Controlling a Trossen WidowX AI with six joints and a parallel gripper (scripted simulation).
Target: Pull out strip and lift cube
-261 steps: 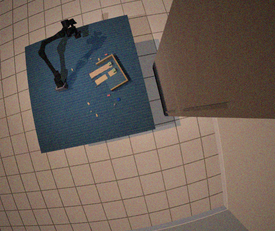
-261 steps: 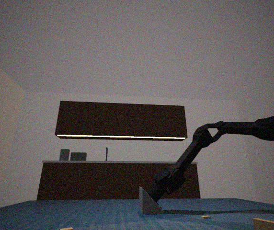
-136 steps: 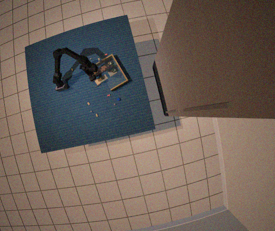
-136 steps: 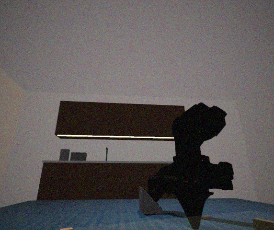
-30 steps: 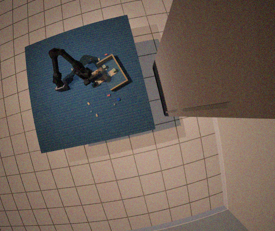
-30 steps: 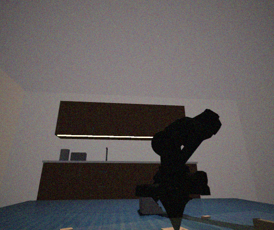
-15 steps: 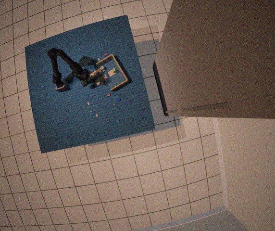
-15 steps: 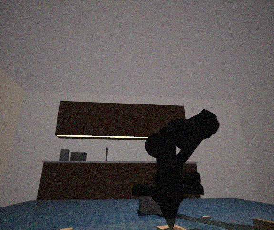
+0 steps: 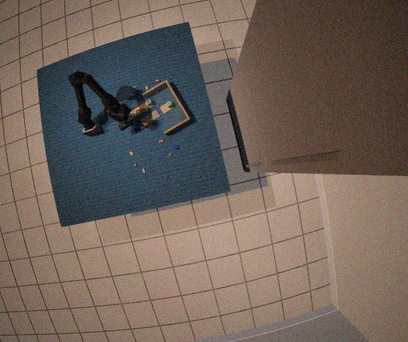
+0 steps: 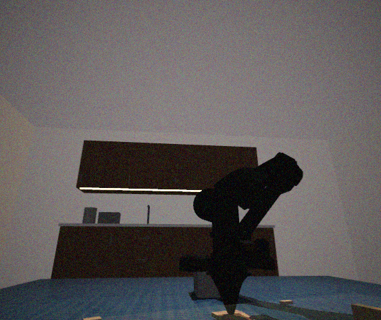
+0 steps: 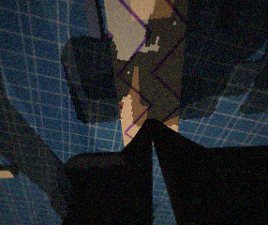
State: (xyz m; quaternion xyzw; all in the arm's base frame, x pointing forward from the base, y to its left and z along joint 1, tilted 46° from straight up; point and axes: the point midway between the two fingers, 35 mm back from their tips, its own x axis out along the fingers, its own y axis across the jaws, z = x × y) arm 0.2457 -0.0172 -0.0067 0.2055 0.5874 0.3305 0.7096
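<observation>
The strip lies 10 cm ahead of my gripper tip and 2 cm to the left of it.
</observation>
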